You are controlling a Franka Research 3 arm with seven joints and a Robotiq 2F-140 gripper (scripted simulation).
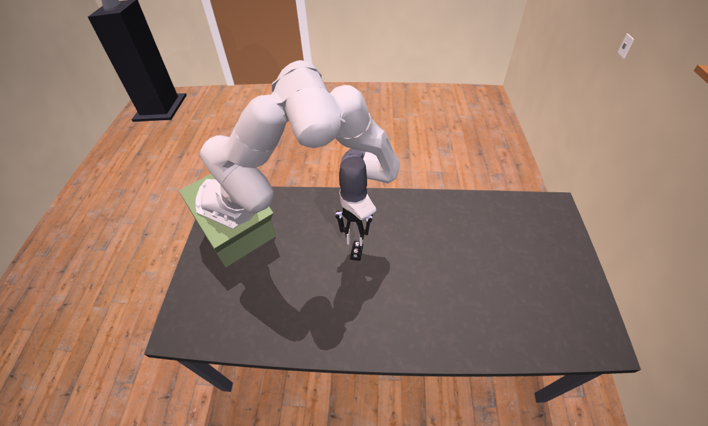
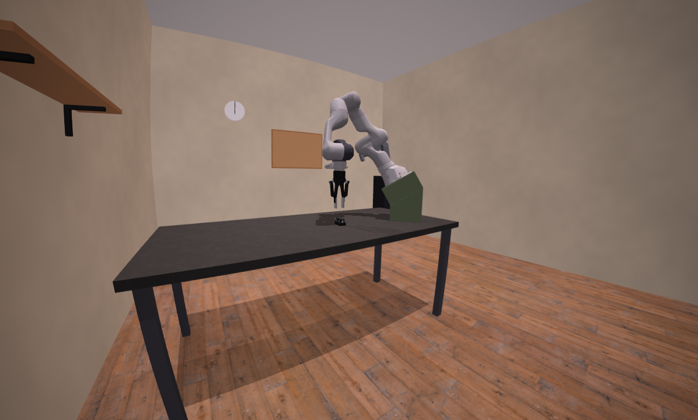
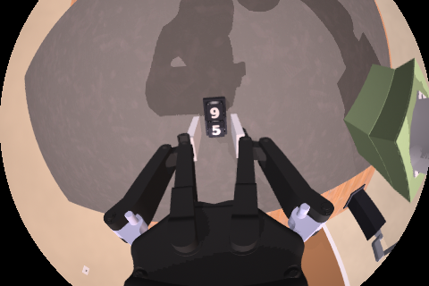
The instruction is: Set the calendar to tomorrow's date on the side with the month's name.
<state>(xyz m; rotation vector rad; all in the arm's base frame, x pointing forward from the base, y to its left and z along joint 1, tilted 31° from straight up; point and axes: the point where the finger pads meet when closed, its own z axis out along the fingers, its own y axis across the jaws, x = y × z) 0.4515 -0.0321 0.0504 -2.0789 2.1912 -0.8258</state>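
The dark date cube lies 110 mm below my hand. Also, from my hand: black tray (20 mm to the left, 130 mm below).
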